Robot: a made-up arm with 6 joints. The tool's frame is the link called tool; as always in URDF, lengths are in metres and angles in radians. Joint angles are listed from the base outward.
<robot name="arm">
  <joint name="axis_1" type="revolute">
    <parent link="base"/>
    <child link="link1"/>
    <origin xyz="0 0 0.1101" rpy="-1.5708 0 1.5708"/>
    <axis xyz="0 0 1"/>
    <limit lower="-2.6" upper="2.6"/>
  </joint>
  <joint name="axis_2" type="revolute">
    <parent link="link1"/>
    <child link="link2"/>
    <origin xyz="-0.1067 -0.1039 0.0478" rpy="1.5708 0 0"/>
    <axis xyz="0 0 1"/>
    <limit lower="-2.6" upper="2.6"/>
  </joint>
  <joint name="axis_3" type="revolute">
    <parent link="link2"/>
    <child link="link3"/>
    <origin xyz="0.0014 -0.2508 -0.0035" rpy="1.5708 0 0"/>
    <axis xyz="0 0 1"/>
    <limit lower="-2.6" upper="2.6"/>
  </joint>
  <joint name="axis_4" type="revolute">
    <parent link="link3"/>
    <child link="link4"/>
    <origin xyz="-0.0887 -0.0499 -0.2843" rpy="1.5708 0 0"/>
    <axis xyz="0 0 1"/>
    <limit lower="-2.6" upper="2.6"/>
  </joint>
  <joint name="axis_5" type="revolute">
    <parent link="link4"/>
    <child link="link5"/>
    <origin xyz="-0.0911 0.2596 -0.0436" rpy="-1.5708 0 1.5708"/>
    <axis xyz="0 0 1"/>
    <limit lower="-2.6" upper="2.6"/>
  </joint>
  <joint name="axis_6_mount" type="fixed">
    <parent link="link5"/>
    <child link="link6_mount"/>
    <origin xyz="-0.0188 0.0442 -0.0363"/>
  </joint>
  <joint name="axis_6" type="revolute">
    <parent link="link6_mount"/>
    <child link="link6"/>
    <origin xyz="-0.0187 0.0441 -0.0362" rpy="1.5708 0 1.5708"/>
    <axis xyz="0 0 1"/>
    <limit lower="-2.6" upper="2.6"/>
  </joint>
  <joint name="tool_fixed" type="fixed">
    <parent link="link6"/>
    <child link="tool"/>
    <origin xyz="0.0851 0.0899 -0.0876" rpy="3.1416 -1.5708 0"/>
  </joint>
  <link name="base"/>
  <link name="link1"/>
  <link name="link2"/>
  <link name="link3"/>
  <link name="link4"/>
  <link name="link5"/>
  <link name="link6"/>
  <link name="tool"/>
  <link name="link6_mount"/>
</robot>
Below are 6 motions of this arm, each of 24 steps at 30 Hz.
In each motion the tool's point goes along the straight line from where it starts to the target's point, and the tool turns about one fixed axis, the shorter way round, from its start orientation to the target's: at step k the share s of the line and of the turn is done. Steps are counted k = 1, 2, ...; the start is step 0. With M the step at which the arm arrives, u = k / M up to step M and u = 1 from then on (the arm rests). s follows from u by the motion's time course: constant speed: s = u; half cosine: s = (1 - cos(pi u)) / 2; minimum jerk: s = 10 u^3 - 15 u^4 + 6 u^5.
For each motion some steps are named. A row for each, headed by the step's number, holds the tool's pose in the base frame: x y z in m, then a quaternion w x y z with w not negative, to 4 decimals.
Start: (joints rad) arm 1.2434 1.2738 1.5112 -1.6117 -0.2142 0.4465
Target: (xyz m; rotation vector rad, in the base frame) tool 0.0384 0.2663 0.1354 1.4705 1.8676 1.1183
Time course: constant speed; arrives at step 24
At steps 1, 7, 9, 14, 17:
1: 0.1084 0.1663 0.2195 0.3248 0.5098 0.5291 0.5955
7: 0.0902 0.1924 0.1976 0.3083 0.5214 0.5742 0.5508
9: 0.0841 0.2011 0.1902 0.3025 0.5247 0.5887 0.5354
14: 0.0689 0.2228 0.1720 0.2874 0.5319 0.6236 0.4956
17: 0.0597 0.2359 0.1610 0.2779 0.5354 0.6436 0.4710

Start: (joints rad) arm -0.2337 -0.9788 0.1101 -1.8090 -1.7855 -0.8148
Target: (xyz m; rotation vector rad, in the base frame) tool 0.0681 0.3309 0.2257 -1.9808 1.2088 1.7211
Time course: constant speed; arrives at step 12
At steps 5, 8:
5: 0.1445 0.2330 0.3093 0.3526 -0.5715 0.4495 0.5891
8: 0.1118 0.2749 0.2735 0.2574 -0.6231 0.4382 0.5946

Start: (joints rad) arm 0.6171 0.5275 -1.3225 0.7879 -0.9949 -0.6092
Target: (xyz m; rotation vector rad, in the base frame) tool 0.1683 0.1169 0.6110 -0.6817 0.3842 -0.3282
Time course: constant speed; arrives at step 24
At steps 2, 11, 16, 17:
2: 0.0716 0.3533 0.4935 0.5384 -0.7802 0.0560 -0.3135
11: 0.1112 0.2566 0.5415 0.7265 -0.6246 0.1152 -0.2624
16: 0.1331 0.2029 0.5683 0.8110 -0.5197 0.1450 -0.2262
17: 0.1375 0.1921 0.5736 0.8260 -0.4973 0.1507 -0.2184

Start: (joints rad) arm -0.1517 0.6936 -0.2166 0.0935 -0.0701 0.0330
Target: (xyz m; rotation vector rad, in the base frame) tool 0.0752 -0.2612 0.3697 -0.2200 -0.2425 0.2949
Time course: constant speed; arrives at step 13
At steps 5, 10, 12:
5: 0.1147 -0.2343 0.3853 0.9684 -0.0557 -0.0622 0.2352
10: 0.0900 -0.2511 0.3756 0.9746 -0.0892 -0.0986 0.1799
12: 0.0801 -0.2578 0.3717 0.9756 -0.1025 -0.1131 0.1575

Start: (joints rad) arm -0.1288 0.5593 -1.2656 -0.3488 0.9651 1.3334
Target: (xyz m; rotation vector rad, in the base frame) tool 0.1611 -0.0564 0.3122 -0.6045 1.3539 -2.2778
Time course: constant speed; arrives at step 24
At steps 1, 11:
1: 0.1670 -0.1530 0.3017 0.6668 0.1513 -0.0156 0.7295
11: 0.1644 -0.1110 0.3063 0.3230 0.2080 -0.2575 0.8866

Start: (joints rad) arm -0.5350 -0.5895 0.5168 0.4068 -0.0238 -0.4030
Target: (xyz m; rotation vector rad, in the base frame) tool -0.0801 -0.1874 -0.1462 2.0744 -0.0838 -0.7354
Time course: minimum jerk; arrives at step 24
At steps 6, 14, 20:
6: -0.1383 -0.3857 0.0447 0.8084 0.3823 0.1746 -0.4123
14: -0.1026 -0.2641 -0.0724 0.6211 0.6945 0.0498 -0.3597
20: -0.0824 -0.1953 -0.1386 0.4712 0.8272 -0.0254 -0.3050

